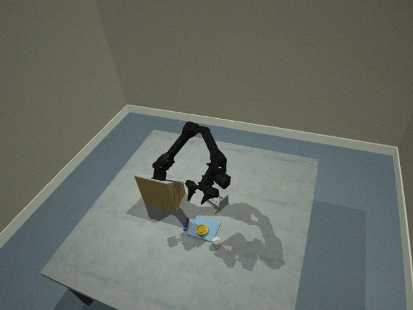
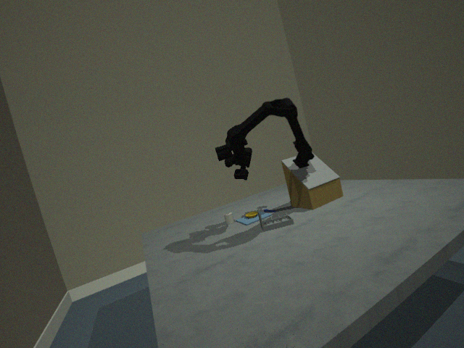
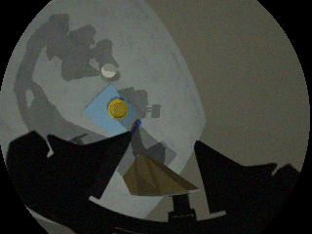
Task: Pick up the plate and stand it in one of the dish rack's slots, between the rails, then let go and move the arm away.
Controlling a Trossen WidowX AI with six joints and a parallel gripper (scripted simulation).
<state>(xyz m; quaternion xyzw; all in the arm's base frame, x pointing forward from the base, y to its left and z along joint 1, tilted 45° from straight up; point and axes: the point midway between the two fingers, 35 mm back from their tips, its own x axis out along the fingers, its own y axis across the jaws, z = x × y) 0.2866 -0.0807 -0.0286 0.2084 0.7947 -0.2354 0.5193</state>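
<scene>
Right now my gripper tip is 22 cm above the yellow plate, 2 cm to the left of it and 2 cm short of it. Also, from my gripper tip: white cup: 21 cm below, 13 cm ahead, 7 cm to the right; then light blue mat: 23 cm below, 3 cm ahead; then blue utensil: 23 cm below, 8 cm behind, 1 cm to the right.
</scene>
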